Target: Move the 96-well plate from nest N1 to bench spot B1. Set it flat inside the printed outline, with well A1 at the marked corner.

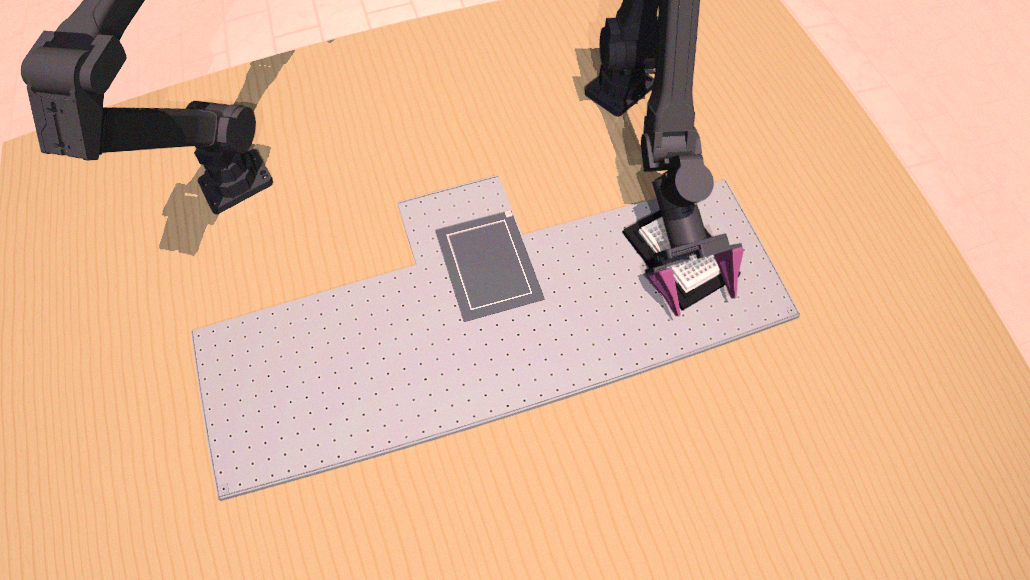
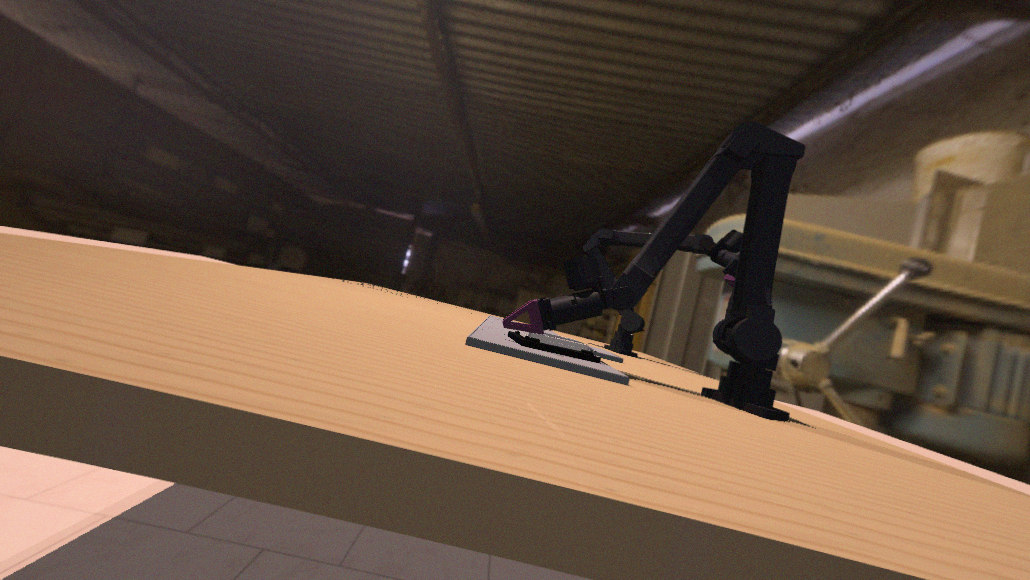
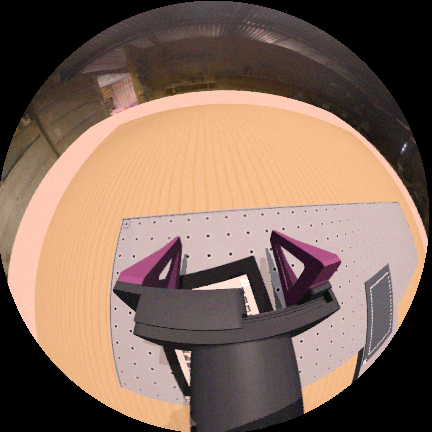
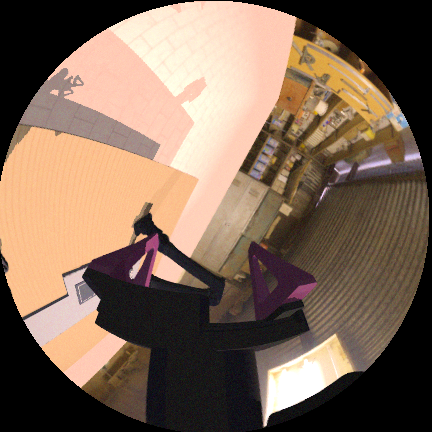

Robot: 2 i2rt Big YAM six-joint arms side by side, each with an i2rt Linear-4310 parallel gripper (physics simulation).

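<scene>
The white 96-well plate sits in the black nest N1, partly hidden by my left gripper. My left gripper is open and tilted above the nest's near end, its fingers apart to either side of the plate and not gripping it. Bench spot B1 is a dark pad with a white printed outline; a small white mark is at its upper right corner. My right gripper is open and empty, raised away from the bench.
The perforated grey board carries the nest and the pad. It lies on the wooden table. The right arm's base stands at the left and the left arm's base stands behind the nest.
</scene>
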